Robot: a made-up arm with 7 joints.
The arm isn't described. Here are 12 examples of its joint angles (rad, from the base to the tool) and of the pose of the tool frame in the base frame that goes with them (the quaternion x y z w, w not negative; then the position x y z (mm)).
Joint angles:
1: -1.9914 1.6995 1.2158 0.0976 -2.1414 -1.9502 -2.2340
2: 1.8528 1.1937 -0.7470 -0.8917 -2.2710 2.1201 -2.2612
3: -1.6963 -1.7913 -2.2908 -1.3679 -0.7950 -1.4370 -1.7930
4: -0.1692 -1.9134 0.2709 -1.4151 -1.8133 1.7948 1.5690
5: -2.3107 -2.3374 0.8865 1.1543 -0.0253 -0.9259 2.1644
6: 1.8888 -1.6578 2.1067 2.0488 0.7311 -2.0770 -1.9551
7: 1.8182 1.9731 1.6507 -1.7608 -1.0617 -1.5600 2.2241
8: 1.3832 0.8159 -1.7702 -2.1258 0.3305 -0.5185 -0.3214
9: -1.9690 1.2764 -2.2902 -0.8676 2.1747 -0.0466 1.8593
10: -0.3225 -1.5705 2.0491 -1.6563 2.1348 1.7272 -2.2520
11: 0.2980 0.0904 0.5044 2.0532 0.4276 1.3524 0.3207
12: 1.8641 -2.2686 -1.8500 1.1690 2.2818 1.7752 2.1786
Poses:
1: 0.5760 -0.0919 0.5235 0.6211 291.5 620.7 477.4
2: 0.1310 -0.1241 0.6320 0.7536 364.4 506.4 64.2
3: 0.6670 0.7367 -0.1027 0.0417 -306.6 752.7 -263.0
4: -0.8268 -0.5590 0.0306 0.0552 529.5 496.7 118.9
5: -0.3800 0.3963 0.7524 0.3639 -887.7 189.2 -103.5
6: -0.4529 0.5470 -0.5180 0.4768 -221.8 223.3 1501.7
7: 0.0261 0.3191 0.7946 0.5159 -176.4 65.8 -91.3
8: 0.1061 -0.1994 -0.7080 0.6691 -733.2 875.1 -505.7
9: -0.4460 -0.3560 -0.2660 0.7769 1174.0 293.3 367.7
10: 0.8221 -0.3879 -0.3942 0.1351 1115.2 671.2 -706.2
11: -0.3579 -0.6105 -0.5715 0.4155 127.1 233.2 -538.5
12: 0.6518 -0.6056 -0.4491 0.0822 -838.3 -146.4 613.0
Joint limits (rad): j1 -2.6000..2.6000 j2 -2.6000..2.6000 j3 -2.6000..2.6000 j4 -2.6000..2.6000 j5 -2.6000..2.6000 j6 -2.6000..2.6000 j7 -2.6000..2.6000
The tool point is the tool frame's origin. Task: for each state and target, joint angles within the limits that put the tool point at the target. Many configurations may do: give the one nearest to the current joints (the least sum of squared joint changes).
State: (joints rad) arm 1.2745 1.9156 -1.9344 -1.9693 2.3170 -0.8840 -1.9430
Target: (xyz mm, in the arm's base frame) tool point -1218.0 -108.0 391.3
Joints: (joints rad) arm 1.2518 1.7274 -1.8905 -1.6671 2.2522 -1.0191 -2.0463
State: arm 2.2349 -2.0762 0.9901 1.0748 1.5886 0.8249 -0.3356
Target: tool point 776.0 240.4 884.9
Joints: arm 1.9173 -2.3217 1.5354 1.0062 1.3274 0.6618 -0.4742
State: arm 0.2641 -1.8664 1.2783 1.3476 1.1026 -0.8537 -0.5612
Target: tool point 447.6 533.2 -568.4
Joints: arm 0.5991 -1.9990 0.6687 1.1705 1.1853 -0.8304 -0.4098
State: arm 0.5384 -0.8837 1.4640 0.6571 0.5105 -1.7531 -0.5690
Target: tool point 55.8 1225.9 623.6
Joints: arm 0.8029 -0.9498 1.8661 0.7351 -0.4547 -1.9179 -0.4515
